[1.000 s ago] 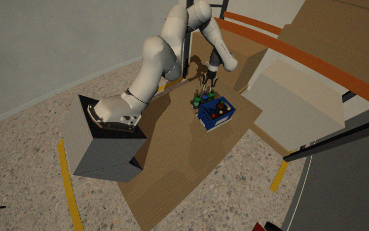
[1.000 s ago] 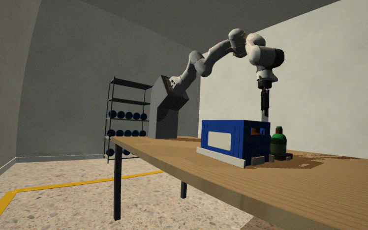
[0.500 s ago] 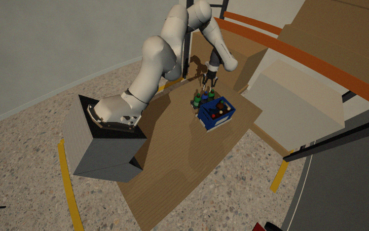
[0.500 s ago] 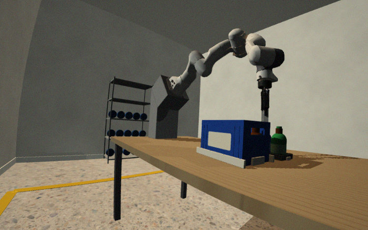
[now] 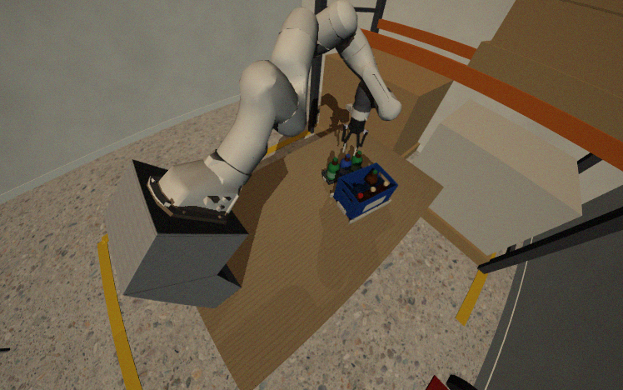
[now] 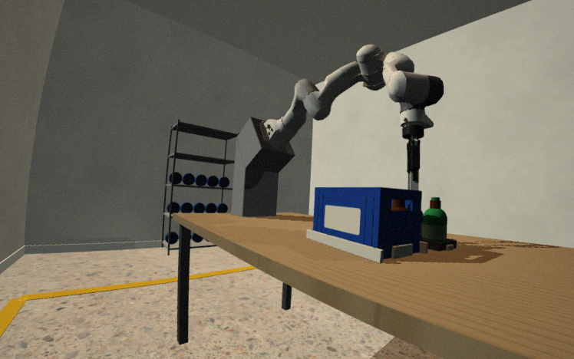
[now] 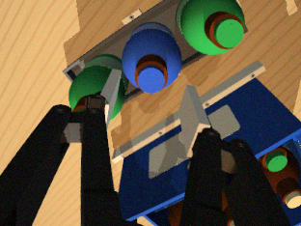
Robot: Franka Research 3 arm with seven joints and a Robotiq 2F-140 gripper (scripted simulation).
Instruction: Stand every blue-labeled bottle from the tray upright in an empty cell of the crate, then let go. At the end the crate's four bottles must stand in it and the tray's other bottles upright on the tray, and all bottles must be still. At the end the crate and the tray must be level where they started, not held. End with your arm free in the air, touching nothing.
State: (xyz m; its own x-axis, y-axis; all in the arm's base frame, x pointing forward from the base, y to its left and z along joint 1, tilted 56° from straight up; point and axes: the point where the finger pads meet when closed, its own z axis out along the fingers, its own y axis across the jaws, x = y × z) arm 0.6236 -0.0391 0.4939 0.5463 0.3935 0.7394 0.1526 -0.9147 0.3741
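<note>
My hand is 130 mm above the blue-labeled bottle. The rest, counted from my hand: dark tray 200 mm below; crate 120 mm behind, 190 mm to the right, 130 mm below.
</note>
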